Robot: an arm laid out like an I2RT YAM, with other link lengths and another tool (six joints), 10 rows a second.
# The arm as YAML. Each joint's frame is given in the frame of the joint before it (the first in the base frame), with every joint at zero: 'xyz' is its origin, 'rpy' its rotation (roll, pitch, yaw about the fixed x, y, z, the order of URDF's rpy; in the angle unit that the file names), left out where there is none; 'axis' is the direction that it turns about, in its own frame. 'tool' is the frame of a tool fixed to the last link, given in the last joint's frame.
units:
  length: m
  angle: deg
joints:
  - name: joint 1
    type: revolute
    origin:
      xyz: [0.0, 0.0, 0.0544]
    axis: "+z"
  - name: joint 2
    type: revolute
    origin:
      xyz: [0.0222, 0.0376, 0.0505]
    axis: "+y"
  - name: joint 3
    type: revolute
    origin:
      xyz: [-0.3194, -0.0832, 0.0]
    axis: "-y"
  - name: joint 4
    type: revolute
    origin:
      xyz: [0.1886, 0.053, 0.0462]
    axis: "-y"
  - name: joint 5
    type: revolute
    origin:
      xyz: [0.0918, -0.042, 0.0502]
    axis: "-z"
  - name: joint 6
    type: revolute
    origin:
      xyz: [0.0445, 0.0, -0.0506]
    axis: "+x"
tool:
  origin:
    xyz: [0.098, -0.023, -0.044]
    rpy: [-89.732, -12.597, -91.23]
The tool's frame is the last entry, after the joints.
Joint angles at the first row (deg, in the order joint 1, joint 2, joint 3, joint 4, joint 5, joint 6):
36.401, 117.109, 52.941, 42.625, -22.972, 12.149
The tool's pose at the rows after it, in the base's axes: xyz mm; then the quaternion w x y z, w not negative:
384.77 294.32 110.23 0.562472 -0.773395 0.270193 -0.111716
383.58 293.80 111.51 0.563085 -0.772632 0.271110 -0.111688
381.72 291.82 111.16 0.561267 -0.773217 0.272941 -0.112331
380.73 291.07 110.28 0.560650 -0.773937 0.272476 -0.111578
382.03 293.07 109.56 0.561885 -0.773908 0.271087 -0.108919
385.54 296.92 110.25 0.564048 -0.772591 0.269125 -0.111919
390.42 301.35 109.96 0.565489 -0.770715 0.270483 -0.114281
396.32 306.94 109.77 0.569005 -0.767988 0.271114 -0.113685
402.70 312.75 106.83 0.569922 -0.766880 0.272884 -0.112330
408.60 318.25 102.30 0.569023 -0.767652 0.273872 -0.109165
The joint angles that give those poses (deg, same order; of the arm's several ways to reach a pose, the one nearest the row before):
36.387, 116.981, 52.476, 42.889, -22.852, 12.306
36.430, 116.650, 52.201, 42.941, -22.765, 12.475
36.438, 116.290, 51.632, 42.935, -22.534, 12.478
36.412, 116.250, 51.326, 43.067, -22.644, 12.397
36.398, 116.700, 51.841, 43.051, -23.020, 12.475
36.601, 117.301, 52.792, 43.154, -22.744, 12.412
36.777, 118.196, 54.129, 43.068, -22.303, 12.645
36.840, 119.360, 55.849, 43.025, -22.327, 13.076
36.917, 120.878, 57.806, 42.699, -22.272, 13.432
36.952, 122.482, 59.855, 42.008, -22.439, 13.612

